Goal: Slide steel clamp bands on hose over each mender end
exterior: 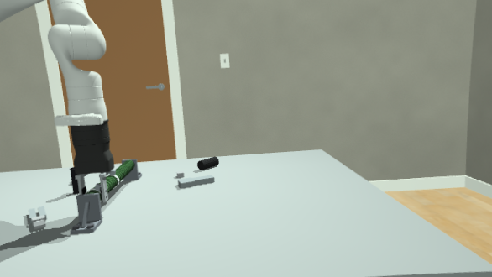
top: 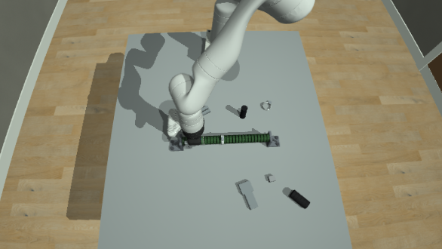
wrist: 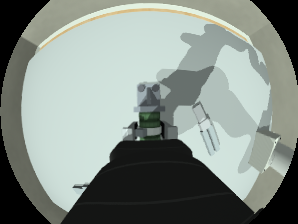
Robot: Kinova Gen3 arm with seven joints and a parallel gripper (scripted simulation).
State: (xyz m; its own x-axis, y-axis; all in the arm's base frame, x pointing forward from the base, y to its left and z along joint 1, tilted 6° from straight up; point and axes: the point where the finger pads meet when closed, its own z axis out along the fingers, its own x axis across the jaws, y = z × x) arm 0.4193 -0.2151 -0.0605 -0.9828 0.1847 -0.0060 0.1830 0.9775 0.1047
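My gripper is now 12 cm past the grey stepped tool, 4 cm to the right of it and 5 cm above it. Also, from my hand: small grey cube (20 cm ahead, 28 cm to the left, 5 cm below); then black cylinder (8 cm behind, 24 cm to the left, 2 cm below).
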